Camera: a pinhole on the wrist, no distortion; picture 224 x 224 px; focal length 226.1 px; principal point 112.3 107.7 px. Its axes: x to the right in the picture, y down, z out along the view. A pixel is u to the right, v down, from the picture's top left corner.
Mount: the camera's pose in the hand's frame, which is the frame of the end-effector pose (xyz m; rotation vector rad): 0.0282 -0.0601 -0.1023 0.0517 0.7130 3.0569
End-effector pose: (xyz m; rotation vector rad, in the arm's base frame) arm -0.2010 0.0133 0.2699 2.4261 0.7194 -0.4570
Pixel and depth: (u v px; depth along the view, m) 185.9 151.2 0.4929
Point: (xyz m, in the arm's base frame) -0.3109 -0.3159 0.0512
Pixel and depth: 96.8 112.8 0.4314
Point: -0.1183 -0.2164 0.0622
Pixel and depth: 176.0 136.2 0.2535
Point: -0.2370 -0.1019 0.1852
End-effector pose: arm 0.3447 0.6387 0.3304 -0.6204 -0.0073 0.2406
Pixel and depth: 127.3 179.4 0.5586
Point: 0.3108 0.9381 0.7026
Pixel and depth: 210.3 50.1 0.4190
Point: 0.1409 0.9155 0.3999
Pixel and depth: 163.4 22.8 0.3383
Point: 0.2512 0.8754 0.3350
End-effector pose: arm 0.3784 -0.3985 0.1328 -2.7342 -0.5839 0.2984
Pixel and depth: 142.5 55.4 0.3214
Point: 0.3864 -0.4871 -0.0625
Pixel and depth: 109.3 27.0 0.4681
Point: 0.4632 -0.5673 -0.2046
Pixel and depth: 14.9 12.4 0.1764
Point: 0.5009 -0.4184 0.0692
